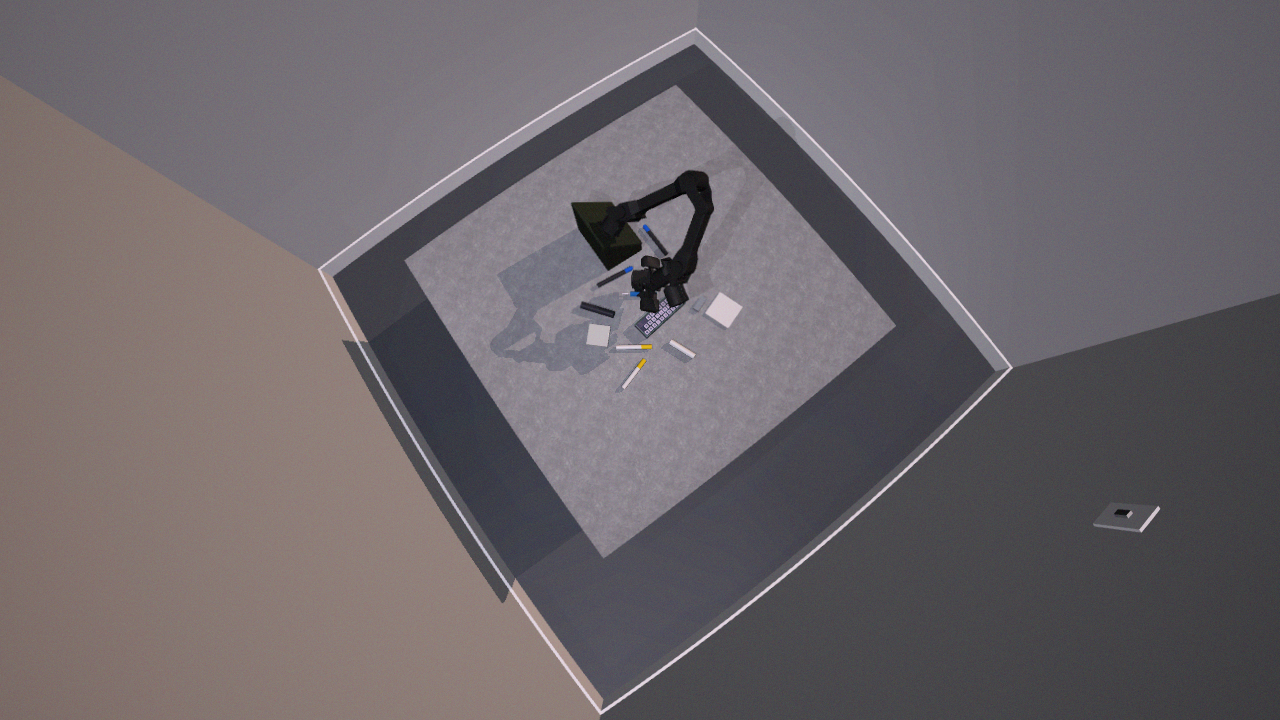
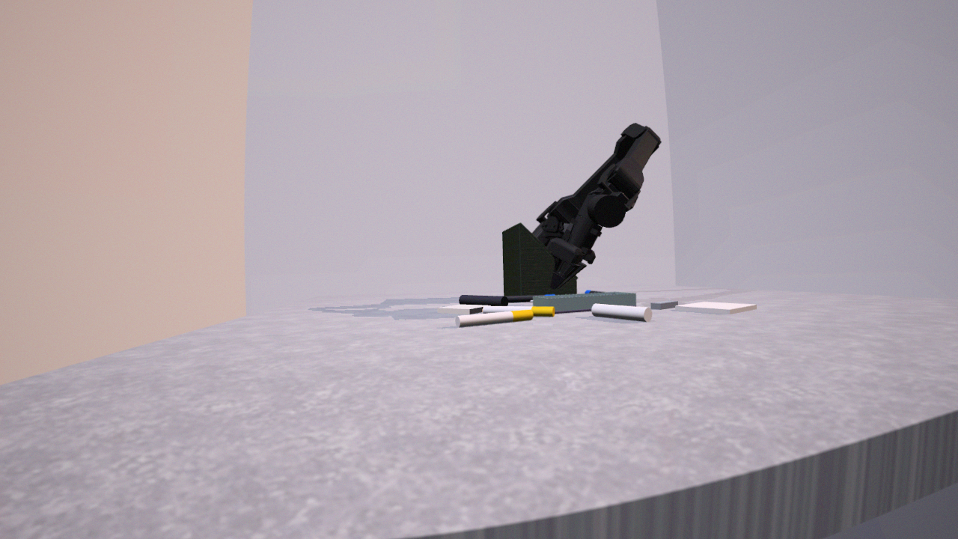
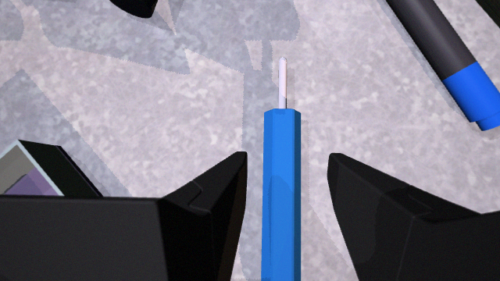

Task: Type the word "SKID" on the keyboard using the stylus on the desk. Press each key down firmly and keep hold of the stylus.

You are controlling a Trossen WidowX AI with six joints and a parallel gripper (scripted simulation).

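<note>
My gripper tip is 1 cm past the blue stylus, 1 cm to the left of it and 3 cm above it. From my gripper tip the other things lie so: black cylinder: 2 cm behind, 15 cm to the right, 2 cm below; small white square: 6 cm ahead, 19 cm to the right, 3 cm below; white cylinder: 25 cm ahead, 3 cm to the left, 3 cm below.
</note>
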